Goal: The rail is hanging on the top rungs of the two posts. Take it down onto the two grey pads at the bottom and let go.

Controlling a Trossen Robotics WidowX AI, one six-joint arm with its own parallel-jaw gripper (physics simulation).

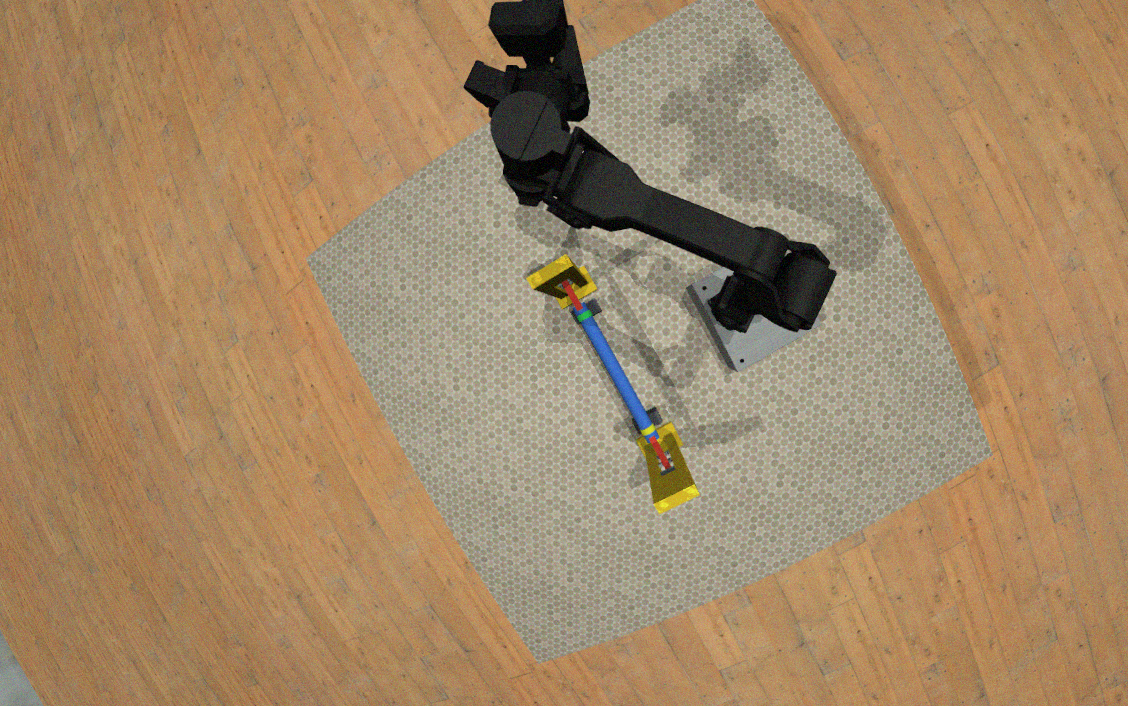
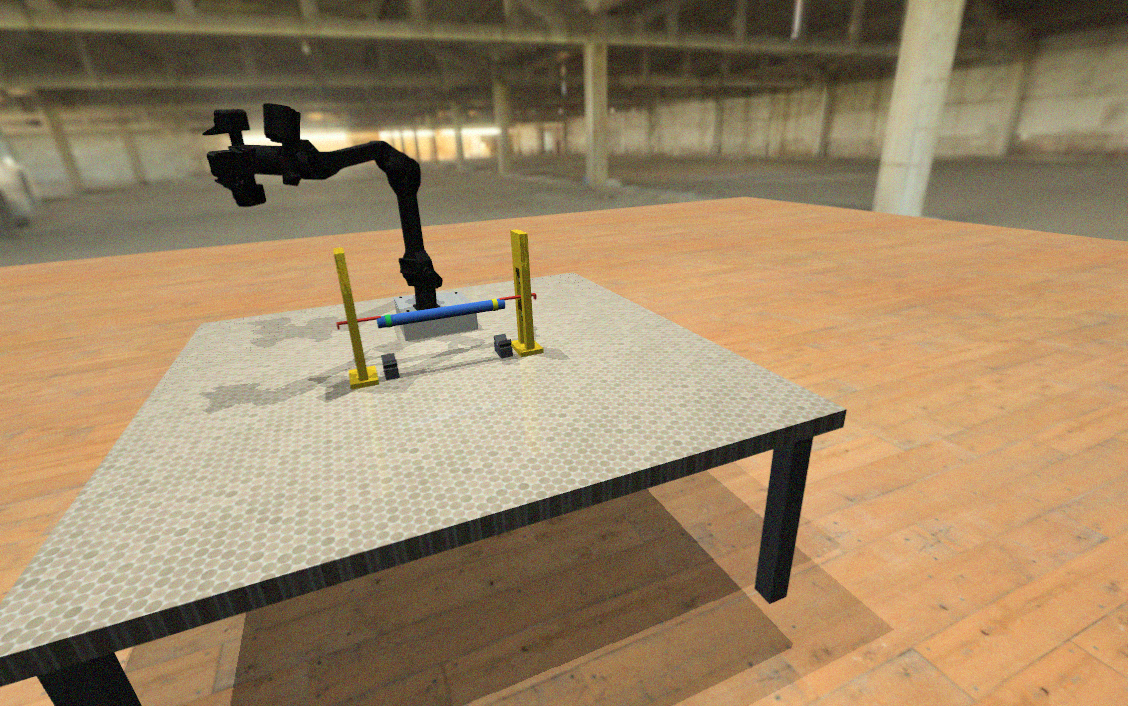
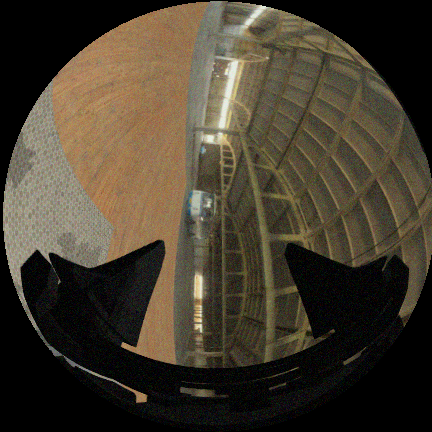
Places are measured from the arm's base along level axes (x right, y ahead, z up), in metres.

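Pixels of known places: gripper, fingertip midpoint: (image 3: 227, 249); arm's base at its link origin: (image 1: 728, 305) (image 2: 426, 307).
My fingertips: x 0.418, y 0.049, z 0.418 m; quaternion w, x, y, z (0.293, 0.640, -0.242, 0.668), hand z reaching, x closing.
Ahead of a thing's pixels: the offset from my fingertips to its top centre. Level surfaces: height alone.
The blue rail @[dz -0.348, dx -0.400, dy +0.211 m] (image 1: 613, 370) (image 2: 440, 313) hangs between two yellow posts, well above the table. It has a green band at one end, a yellow band at the other, and thin red end rods that reach the posts. The green-band post @[dz -0.193, dx -0.201, dy +0.195 m] (image 1: 549, 271) (image 2: 348, 312) and yellow-band post @[dz -0.193, dx -0.600, dy +0.227 m] (image 1: 676, 500) (image 2: 525, 308) stand upright. Two dark grey pads, one near the green-band post @[dz -0.449, dx -0.263, dy +0.200 m] (image 1: 593, 308) (image 2: 390, 366) and one near the yellow-band post @[dz -0.449, dx -0.538, dy +0.222 m] (image 1: 652, 413) (image 2: 502, 345), lie below the rail. The exact rungs are too small to tell. My gripper (image 3: 227, 249) is open and empty, high up and apart from the rail, beyond the green-band post.
The black arm (image 1: 682, 224) (image 2: 407, 216) rises from a grey base plate (image 1: 761, 345) (image 2: 449, 323) beside the rail. It bends over high above the tiled table @[dz -0.493 m] (image 1: 465, 466) (image 2: 399, 449). A wooden floor (image 1: 207, 466) (image 2: 956, 374) (image 3: 125, 125) surrounds the table.
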